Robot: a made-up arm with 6 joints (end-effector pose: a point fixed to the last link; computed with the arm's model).
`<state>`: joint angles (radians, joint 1 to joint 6).
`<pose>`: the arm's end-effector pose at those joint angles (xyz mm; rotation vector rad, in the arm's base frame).
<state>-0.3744 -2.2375 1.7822 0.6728 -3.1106 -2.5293</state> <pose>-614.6 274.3 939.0 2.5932 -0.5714 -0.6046</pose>
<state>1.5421 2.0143 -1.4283 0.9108 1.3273 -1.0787</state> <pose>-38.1 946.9 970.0 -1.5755 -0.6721 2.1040</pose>
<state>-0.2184 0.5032 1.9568 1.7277 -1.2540 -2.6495</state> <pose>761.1 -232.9 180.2 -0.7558 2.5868 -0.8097</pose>
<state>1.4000 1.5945 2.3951 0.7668 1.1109 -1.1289</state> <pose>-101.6 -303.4 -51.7 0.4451 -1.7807 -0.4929</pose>
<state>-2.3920 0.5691 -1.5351 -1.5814 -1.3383 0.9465</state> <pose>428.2 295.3 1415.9 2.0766 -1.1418 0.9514</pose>
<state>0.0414 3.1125 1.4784 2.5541 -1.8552 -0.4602</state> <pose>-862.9 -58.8 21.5 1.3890 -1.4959 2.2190</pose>
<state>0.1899 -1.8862 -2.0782 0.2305 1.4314 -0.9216</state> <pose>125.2 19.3 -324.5 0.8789 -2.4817 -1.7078</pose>
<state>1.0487 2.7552 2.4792 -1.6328 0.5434 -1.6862</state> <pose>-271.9 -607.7 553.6 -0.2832 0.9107 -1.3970</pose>
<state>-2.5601 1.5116 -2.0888 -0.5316 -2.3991 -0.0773</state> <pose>64.2 -9.4 1182.7 2.2671 0.0656 -0.6157</pose>
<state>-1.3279 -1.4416 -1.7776 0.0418 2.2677 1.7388</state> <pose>-61.3 439.3 -226.3 -1.2249 -0.8504 0.7127</pose>
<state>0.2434 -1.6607 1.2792 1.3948 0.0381 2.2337</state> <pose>-790.6 -136.9 1337.3 -0.6900 0.0980 -2.3555</pose>
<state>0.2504 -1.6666 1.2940 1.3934 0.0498 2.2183</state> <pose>-781.6 -139.0 1337.6 -0.7052 0.0984 -2.3663</pose>
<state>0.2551 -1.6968 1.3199 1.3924 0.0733 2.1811</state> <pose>-782.8 -140.5 1322.0 -0.7075 0.1030 -2.4068</pose>
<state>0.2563 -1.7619 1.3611 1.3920 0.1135 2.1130</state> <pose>-797.7 -140.6 1283.4 -0.6871 0.1152 -2.4898</pose>
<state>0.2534 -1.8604 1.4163 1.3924 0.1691 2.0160</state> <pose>-822.5 -138.4 1221.8 -0.6360 0.1390 -2.6132</pose>
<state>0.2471 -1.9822 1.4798 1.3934 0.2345 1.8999</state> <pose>-850.1 -133.2 1143.3 -0.5495 0.1774 -2.7621</pose>
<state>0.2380 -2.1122 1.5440 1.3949 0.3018 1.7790</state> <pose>-873.6 -124.6 1057.7 -0.4312 0.2302 -2.9144</pose>
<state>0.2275 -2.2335 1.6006 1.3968 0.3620 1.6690</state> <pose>-890.0 -113.9 976.9 -0.2964 0.2916 -3.0468</pose>
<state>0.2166 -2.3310 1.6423 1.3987 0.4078 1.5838</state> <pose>-900.3 -102.8 910.8 0.1662 -0.3442 3.0923</pose>
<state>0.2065 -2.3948 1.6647 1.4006 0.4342 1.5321</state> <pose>-908.2 -93.3 865.3 0.0693 -0.3731 3.0360</pose>
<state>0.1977 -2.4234 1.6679 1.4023 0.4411 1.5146</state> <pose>-916.2 -86.3 840.9 0.0193 -0.3883 3.0141</pose>
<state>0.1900 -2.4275 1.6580 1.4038 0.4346 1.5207</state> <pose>-925.3 -81.1 831.1 0.0014 -0.3935 3.0172</pose>
